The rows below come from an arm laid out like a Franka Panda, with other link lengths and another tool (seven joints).
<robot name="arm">
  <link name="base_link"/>
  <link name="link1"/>
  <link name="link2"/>
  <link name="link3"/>
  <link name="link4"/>
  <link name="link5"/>
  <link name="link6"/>
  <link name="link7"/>
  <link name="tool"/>
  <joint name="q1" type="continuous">
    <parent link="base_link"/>
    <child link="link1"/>
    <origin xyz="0 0 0.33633"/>
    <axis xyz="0 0 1"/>
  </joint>
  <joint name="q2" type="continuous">
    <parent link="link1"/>
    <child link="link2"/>
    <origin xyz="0 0 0"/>
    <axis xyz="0 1 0"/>
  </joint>
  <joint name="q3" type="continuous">
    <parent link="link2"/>
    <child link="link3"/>
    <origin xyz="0 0 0.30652"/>
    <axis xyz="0 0 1"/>
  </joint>
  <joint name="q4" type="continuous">
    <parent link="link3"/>
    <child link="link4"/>
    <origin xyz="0.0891 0 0"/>
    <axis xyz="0 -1 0"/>
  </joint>
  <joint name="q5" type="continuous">
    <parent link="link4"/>
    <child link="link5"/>
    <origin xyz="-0.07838 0 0.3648"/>
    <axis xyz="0 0 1"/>
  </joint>
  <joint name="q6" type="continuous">
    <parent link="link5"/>
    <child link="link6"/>
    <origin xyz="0 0 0"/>
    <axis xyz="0 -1 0"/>
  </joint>
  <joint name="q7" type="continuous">
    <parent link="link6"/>
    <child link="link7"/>
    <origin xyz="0.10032 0 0"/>
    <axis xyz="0 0 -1"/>
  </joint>
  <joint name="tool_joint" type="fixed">
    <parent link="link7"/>
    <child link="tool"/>
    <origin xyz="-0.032 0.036 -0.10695" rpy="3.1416 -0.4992 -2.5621"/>
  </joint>
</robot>
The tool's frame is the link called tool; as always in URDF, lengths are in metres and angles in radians. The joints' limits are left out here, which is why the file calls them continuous.
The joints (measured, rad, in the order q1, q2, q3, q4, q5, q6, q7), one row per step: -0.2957, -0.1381, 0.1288, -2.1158, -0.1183, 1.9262, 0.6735; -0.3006, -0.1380, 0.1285, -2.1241, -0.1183, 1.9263, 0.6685; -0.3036, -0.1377, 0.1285, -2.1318, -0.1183, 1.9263, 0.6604; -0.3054, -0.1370, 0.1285, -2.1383, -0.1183, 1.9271, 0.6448; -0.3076, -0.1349, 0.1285, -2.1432, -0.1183, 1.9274, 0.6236; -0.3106, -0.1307, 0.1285, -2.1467, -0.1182, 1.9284, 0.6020; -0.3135, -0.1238, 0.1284, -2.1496, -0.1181, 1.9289, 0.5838; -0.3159, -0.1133, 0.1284, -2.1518, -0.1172, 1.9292, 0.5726; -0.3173, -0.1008, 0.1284, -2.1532, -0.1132, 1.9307, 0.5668; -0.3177, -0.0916, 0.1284, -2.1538, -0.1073, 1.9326, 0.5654; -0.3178, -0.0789, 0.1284, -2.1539, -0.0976, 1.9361, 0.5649; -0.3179, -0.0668, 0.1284, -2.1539, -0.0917, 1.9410, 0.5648; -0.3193, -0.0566, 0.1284, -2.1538, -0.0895, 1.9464, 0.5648; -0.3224, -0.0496, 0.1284, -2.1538, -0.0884, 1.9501, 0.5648; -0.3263, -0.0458, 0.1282, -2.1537, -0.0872, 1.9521, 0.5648; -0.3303, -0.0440, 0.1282, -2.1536, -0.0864, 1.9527, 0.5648; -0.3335, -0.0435, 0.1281, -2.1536, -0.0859, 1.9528, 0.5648; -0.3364, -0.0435, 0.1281, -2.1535, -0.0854, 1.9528, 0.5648
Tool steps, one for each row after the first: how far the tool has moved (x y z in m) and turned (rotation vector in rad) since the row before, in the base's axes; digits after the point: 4 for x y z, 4 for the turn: -0.0020, -0.0024, -0.0038, 0.0018, 0.0087, -0.0004; -0.0020, -0.0013, -0.0036, 0.0021, 0.0088, 0.0049; -0.0019, -0.0007, -0.0031, 0.0027, 0.0081, 0.0136; -0.0018, -0.0010, -0.0031, 0.0035, 0.0089, 0.0187; -0.0013, -0.0015, -0.0034, 0.0041, 0.0088, 0.0184; -0.0009, -0.0016, -0.0045, 0.0047, 0.0109, 0.0150; -0.0001, -0.0014, -0.0059, 0.0058, 0.0129, 0.0083; 0.0008, -0.0007, -0.0064, 0.0082, 0.0117, 0.0026; 0.0010, 0.0000, -0.0044, 0.0080, 0.0066, -0.0016; 0.0017, 0.0002, -0.0056, 0.0119, 0.0071, -0.0039; 0.0017, 0.0000, -0.0053, 0.0081, 0.0057, -0.0024; 0.0014, -0.0009, -0.0045, 0.0043, 0.0039, -0.0020; 0.0008, -0.0017, -0.0031, 0.0026, 0.0028, -0.0033; 0.0003, -0.0021, -0.0016, 0.0019, 0.0013, -0.0045; 0.0000, -0.0020, -0.0008, 0.0011, 0.0009, -0.0044; -0.0001, -0.0016, -0.0002, 0.0006, 0.0003, -0.0035; -0.0001, -0.0014, 0.0001, 0.0004, -0.0002, -0.0032
